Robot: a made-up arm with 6 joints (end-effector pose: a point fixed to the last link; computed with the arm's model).
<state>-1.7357 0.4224 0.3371 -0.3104 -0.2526 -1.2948</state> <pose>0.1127 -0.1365 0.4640 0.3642 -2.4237 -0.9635</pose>
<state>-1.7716 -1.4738 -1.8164 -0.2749 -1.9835 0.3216</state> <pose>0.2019 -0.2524 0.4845 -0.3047 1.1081 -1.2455</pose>
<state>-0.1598 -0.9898 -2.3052 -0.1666 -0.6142 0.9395</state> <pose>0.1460 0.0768 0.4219 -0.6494 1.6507 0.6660</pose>
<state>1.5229 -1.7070 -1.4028 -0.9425 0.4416 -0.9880</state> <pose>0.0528 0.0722 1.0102 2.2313 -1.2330 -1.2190</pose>
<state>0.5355 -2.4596 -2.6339 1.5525 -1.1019 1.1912</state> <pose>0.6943 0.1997 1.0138 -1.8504 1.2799 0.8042</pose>
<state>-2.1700 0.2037 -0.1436 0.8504 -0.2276 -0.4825</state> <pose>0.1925 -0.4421 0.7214 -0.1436 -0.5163 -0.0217</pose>
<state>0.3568 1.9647 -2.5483 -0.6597 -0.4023 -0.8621</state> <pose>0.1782 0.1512 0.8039 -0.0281 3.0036 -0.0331</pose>
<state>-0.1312 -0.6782 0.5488 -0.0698 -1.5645 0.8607</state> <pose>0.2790 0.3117 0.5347 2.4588 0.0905 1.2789</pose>
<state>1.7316 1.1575 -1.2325 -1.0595 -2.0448 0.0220</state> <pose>0.1999 -0.1512 1.0706 0.8457 -2.1706 0.7760</pose>
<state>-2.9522 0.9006 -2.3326 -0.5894 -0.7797 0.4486</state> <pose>0.0305 -0.1129 0.4795 0.1053 0.3667 -3.0866</pose>
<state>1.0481 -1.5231 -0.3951 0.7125 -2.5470 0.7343</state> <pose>0.5078 0.1986 0.8750 0.6608 0.3728 2.8844</pose>
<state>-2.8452 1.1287 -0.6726 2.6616 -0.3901 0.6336</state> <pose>0.0754 -0.6202 1.1030 -1.0053 1.3224 0.2705</pose>
